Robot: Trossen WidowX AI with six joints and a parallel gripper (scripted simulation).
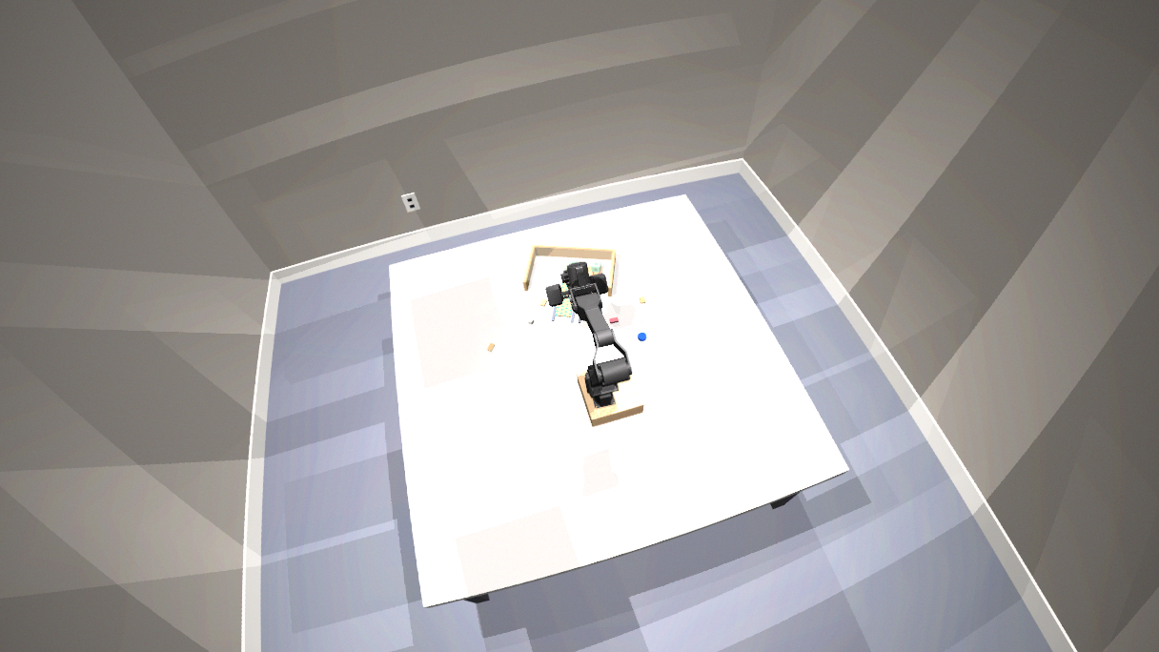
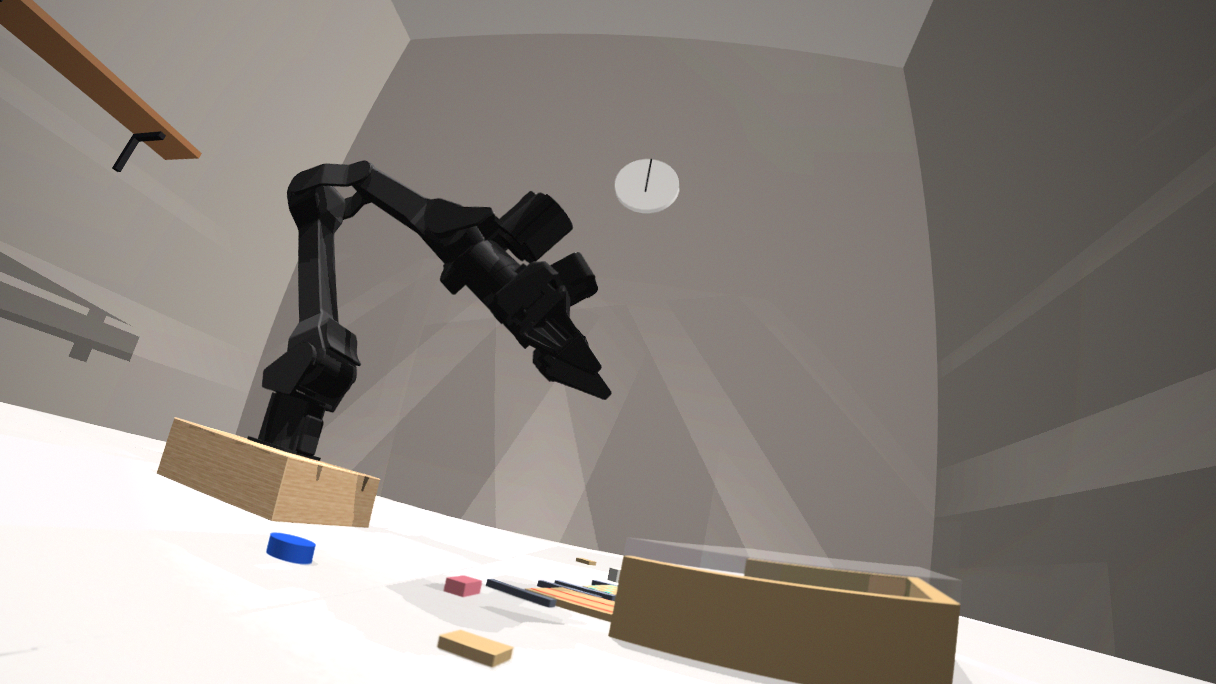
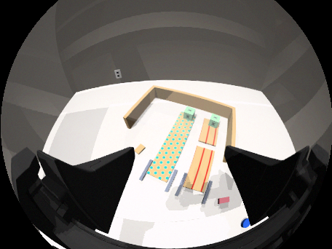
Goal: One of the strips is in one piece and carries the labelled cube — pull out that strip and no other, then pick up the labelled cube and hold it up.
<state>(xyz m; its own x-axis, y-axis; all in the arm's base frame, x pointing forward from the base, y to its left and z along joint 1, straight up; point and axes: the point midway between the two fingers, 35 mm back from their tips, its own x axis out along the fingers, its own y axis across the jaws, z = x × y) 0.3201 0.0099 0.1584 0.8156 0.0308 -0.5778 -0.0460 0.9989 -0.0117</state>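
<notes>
Right now the green patterned strip is 13 cm ahead of my gripper tip and 19 cm below it. From my gripper tip the other things lie so: blue disc (13 cm behind, 20 cm to the right, 19 cm below); then pink block (4 cm behind, 13 cm to the right, 19 cm below).
</notes>
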